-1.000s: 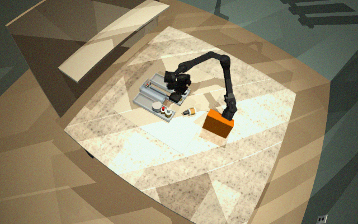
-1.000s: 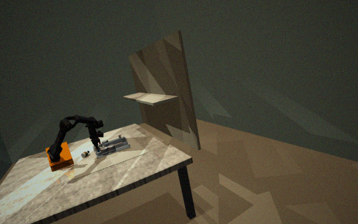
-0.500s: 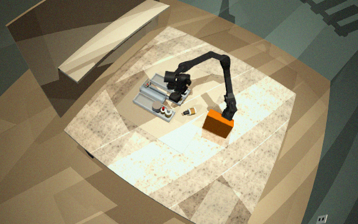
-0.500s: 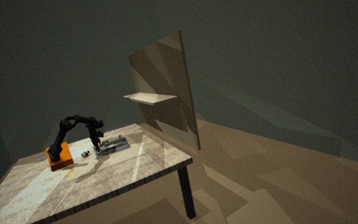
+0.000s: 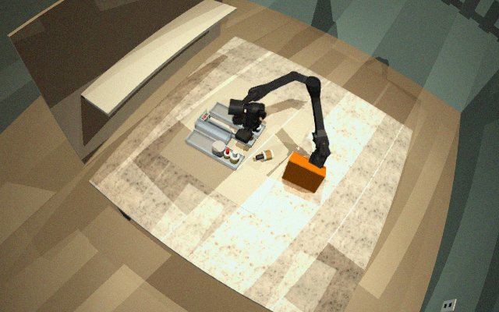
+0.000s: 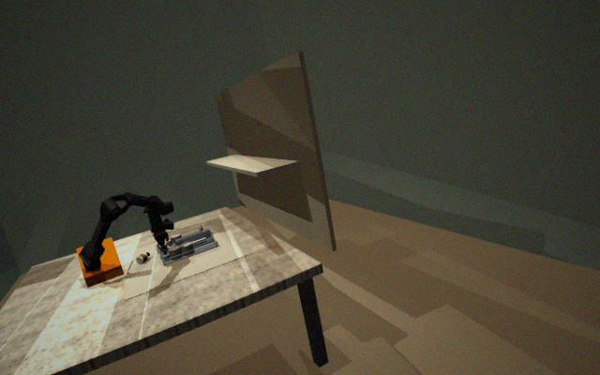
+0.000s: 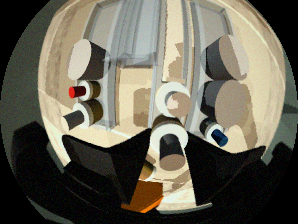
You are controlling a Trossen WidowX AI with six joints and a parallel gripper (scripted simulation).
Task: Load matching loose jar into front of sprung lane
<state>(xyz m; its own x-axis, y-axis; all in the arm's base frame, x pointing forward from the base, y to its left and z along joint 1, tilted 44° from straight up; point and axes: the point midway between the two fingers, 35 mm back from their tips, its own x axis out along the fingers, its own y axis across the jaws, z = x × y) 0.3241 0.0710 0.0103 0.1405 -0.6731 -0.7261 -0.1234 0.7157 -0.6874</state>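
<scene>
The pale jar lies 13 cm to the left of my gripper tip and 1 cm behind it. The rest, counted from my gripper tip: grey lane rack 14 cm ahead, 4 cm to the left, 3 cm below.
</scene>
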